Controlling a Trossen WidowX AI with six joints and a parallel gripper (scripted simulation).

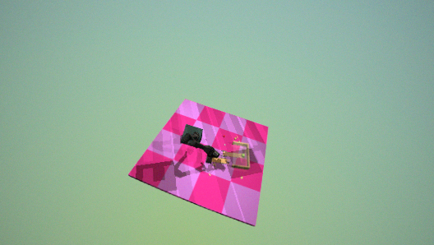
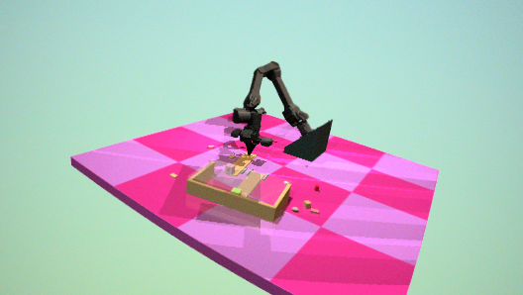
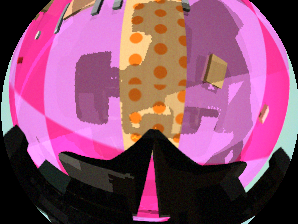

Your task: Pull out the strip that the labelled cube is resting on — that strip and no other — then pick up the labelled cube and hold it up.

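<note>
Now: the orange dotted strip 10 cm ahead of my gripper tip and 1 cm to the left of it. Also, from my gripper tip: tan cube (27 cm ahead, 36 cm to the left); red block (12 cm ahead, 36 cm to the left, 1 cm above).
</note>
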